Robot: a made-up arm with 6 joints.
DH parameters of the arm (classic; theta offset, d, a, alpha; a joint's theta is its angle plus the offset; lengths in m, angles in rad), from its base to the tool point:
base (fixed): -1.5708 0.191 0 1.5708
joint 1: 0 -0.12 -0.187 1.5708
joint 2: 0 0.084 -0.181 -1.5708
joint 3: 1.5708 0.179 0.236 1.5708
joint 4: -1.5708 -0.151 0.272 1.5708
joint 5: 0 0.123 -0.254 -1.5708
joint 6: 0 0.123 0.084 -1.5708
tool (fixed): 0 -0.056 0 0
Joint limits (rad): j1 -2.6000..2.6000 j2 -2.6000..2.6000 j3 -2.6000..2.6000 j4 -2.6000..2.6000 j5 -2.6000..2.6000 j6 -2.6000..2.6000
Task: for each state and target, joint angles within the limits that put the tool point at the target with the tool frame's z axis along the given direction. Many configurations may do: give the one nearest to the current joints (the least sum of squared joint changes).
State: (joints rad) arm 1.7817 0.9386 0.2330 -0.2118 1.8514 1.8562
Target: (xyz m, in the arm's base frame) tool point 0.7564 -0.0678 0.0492 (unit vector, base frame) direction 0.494 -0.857 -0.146
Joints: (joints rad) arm 1.3584 1.5923 0.2877 -0.3903 1.9518 2.2524
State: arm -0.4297 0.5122 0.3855 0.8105 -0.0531 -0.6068
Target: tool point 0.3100 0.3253 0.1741 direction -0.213 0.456 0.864
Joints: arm 0.2109 0.8784 0.0466 0.8548 0.0791 -0.5089
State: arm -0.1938 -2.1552 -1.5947 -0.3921 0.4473 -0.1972
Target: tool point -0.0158 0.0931 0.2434 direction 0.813 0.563 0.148
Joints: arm -1.0442 -1.5587 -1.9910 0.1753 0.0817 -0.6116
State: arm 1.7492 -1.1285 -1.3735 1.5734 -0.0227 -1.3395
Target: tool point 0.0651 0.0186 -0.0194 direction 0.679 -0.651 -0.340
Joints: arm 2.1421 -1.8823 -1.4753 1.5060 0.4909 -1.9244
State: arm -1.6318 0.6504 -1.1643 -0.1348 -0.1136 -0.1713
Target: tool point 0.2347 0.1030 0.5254 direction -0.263 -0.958 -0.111
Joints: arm -1.3593 1.0083 -0.4059 0.0451 -0.0272 -0.1671
